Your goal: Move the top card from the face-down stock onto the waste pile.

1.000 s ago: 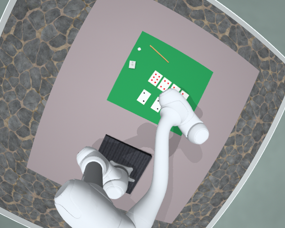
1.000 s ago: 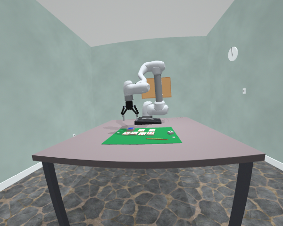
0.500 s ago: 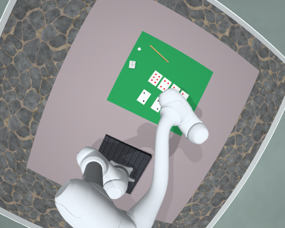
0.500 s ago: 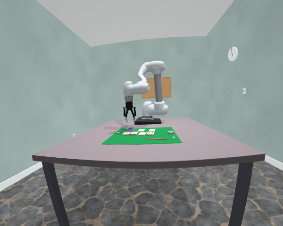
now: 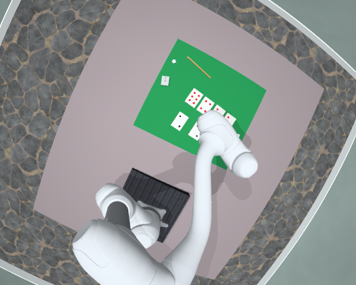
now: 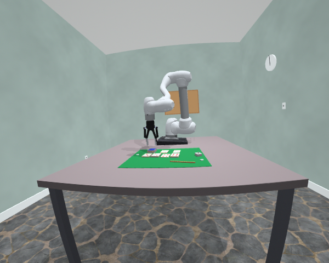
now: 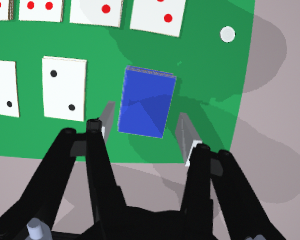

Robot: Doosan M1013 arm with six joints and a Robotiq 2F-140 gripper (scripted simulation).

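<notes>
Now: hand 70 mm above the blue-backed card. The rest, counted from my hand: thin wooden stick: 360 mm ahead, 240 mm to the left, 90 mm below; green mat: 170 mm ahead, 140 mm to the left, 100 mm below; black-pip card: 230 mm to the left, 90 mm below, 40 mm ahead.
</notes>
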